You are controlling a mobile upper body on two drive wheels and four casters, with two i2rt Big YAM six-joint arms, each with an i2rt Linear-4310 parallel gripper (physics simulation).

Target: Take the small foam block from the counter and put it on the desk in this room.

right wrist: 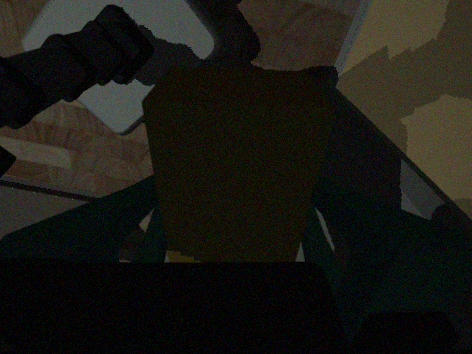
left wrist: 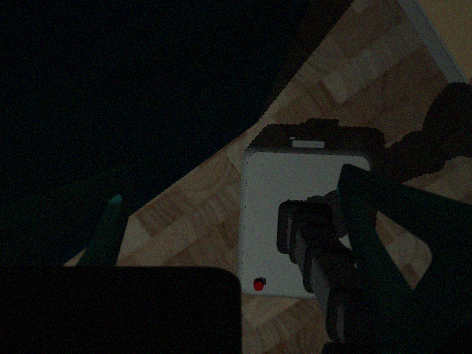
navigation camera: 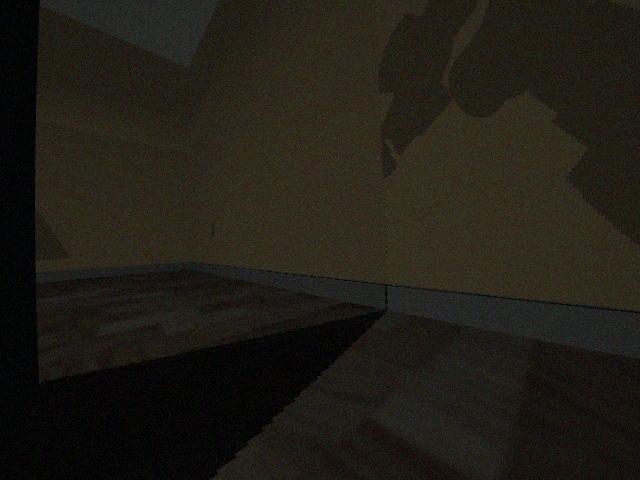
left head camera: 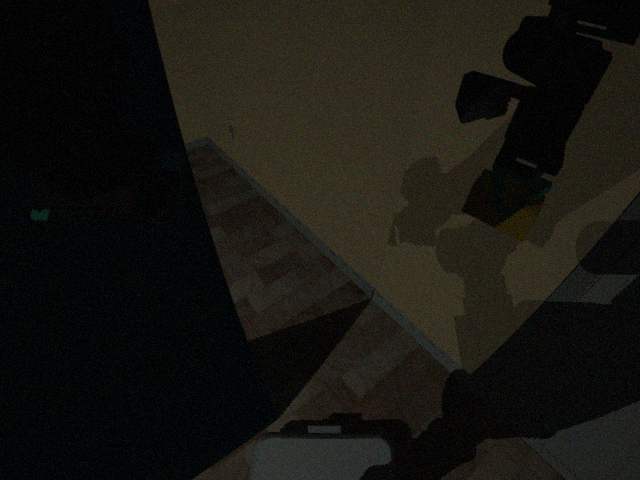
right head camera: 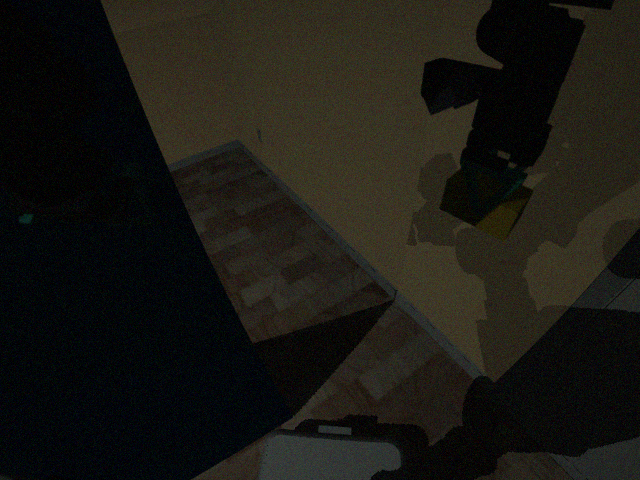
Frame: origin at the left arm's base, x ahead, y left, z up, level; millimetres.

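Where they show: left gripper, fingertip midpoint: [left wrist: 235, 175] [left head camera: 142, 215] [right head camera: 119, 218]; right gripper, fingertip midpoint: [right wrist: 234, 177] [left head camera: 503, 206] [right head camera: 485, 203].
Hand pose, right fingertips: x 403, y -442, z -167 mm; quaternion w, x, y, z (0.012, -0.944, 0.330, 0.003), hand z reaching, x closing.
Note:
After its pixels a point has its place.
The yellow foam block [left head camera: 522, 221] {y -446, x 361, z -158 mm} [right head camera: 502, 221] {y -447, x 360, z -161 mm} [right wrist: 240, 150] {y -420, x 424, z -140 mm} is held in the air in front of the beige wall. My right gripper [left head camera: 521, 192] [right head camera: 493, 187] {y -442, x 403, z -167 mm} [right wrist: 234, 177] {y -442, x 403, z -167 mm} is shut on it, one finger on each side. My left gripper [left wrist: 235, 175] {y 13, x 336, z -141 mm} is open, with no object between its fingers. One of its fingers is partly hidden in the dark blue surface at the left of the left wrist view; in both head views a small teal fingertip shows against that surface. I cannot identify the counter or the desk in these dark views.
A large, very dark blue surface [left head camera: 113, 335] {y 143, x 294, z -357 mm} [right head camera: 113, 335] {y 152, x 286, z -378 mm} [left wrist: 140, 75] {y 43, x 372, z -106 mm} fills the left side, close to my left arm. The beige wall [left head camera: 310, 118] {y -140, x 1609, z -530 mm} [right head camera: 320, 118] {y -85, x 1679, z -555 mm} [navigation camera: 289, 180] {y -182, x 1556, z -826 mm} stands ahead, with a grey baseboard [navigation camera: 465, 312] {y -669, x 915, z -1374 mm}. My white base [left head camera: 320, 457] {y -210, x 235, z -1150 mm} [left wrist: 295, 175] {y -179, x 212, z -1150 mm} is below.

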